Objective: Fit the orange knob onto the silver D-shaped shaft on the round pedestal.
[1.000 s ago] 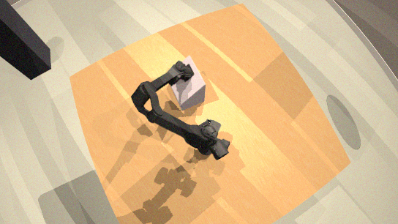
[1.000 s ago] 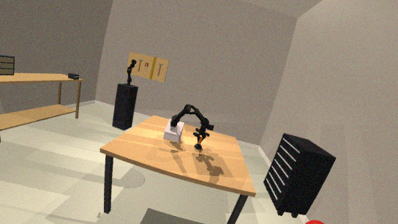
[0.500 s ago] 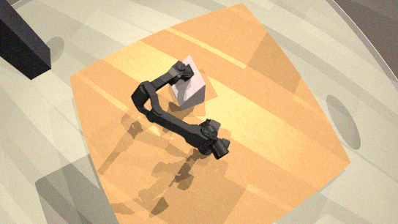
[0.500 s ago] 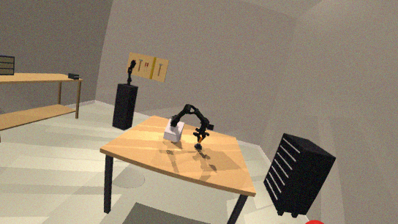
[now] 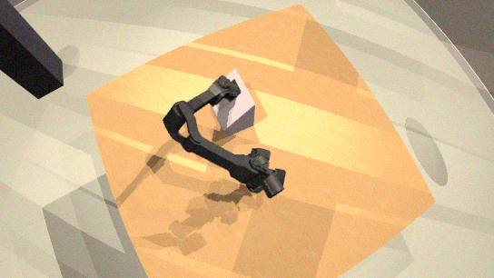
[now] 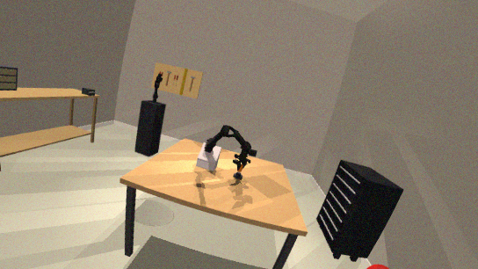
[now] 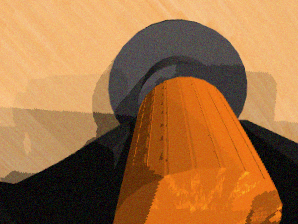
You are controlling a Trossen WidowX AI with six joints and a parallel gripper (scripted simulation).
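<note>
My gripper tip is 30 mm below the orange knob. The rest, counted from my gripper tip: dark round pedestal 40 mm below.
</note>
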